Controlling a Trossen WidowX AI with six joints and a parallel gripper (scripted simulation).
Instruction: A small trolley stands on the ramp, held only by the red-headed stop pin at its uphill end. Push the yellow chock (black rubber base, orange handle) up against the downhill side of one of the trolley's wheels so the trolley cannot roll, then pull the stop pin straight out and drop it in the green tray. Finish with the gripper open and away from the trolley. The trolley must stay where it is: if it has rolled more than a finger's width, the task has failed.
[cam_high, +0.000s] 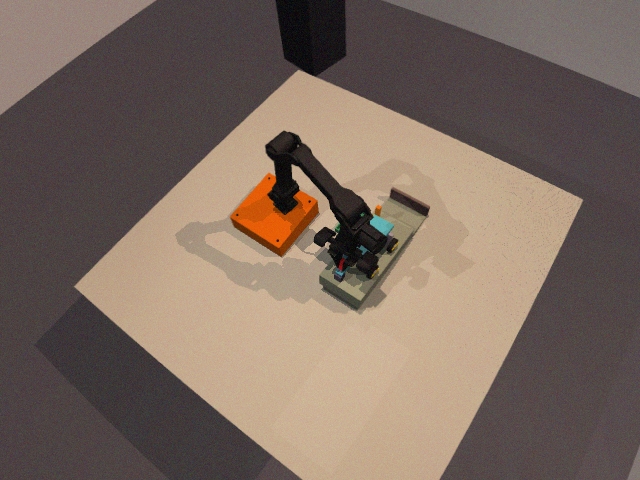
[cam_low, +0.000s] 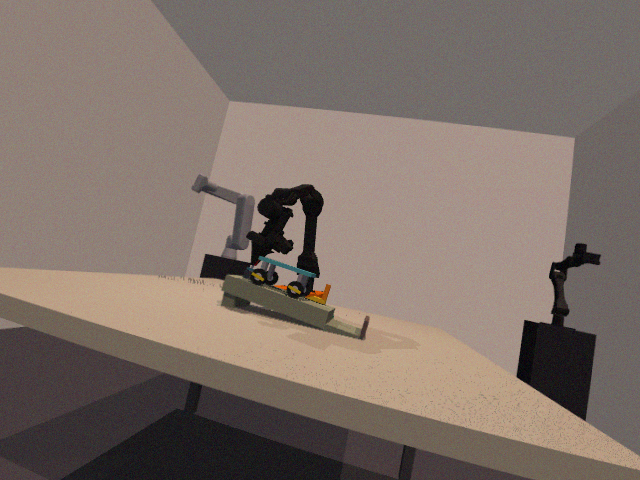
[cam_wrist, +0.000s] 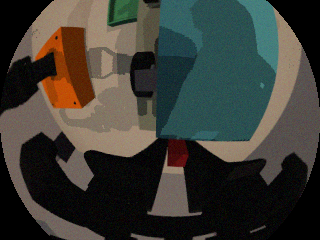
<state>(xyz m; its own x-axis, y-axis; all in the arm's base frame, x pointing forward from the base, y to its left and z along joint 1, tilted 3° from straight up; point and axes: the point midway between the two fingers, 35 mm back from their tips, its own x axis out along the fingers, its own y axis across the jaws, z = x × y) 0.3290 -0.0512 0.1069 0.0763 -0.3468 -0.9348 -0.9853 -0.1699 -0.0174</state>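
My gripper tip is now 200 mm to the right of the green tray, 140 mm past it and 140 mm above it. Also, from my gripper tip: trolley 120 mm to the left, 20 mm below; then yellow chock 220 mm to the left, 70 mm behind, 50 mm below; then red-headed stop pin right at my gripper tip.
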